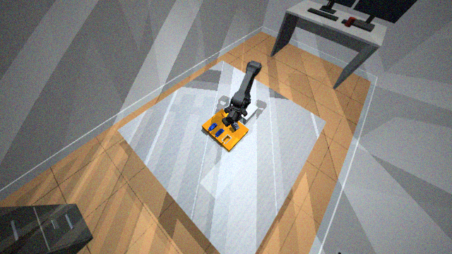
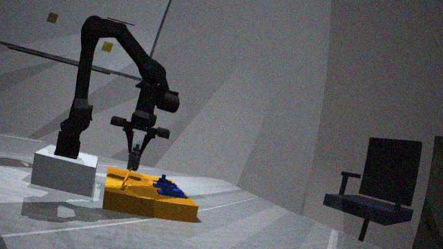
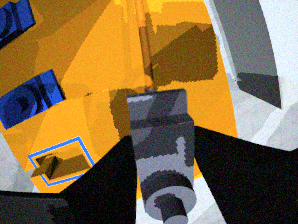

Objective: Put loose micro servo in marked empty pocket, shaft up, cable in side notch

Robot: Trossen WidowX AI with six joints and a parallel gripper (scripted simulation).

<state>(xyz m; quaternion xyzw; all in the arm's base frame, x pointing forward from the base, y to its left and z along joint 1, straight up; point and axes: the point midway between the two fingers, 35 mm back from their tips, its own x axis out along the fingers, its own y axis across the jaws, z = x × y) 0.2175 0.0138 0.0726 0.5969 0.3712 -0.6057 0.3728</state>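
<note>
My gripper tip is now 100 mm above the orange deck, 40 mm to the left of it and 10 mm past it.
</note>
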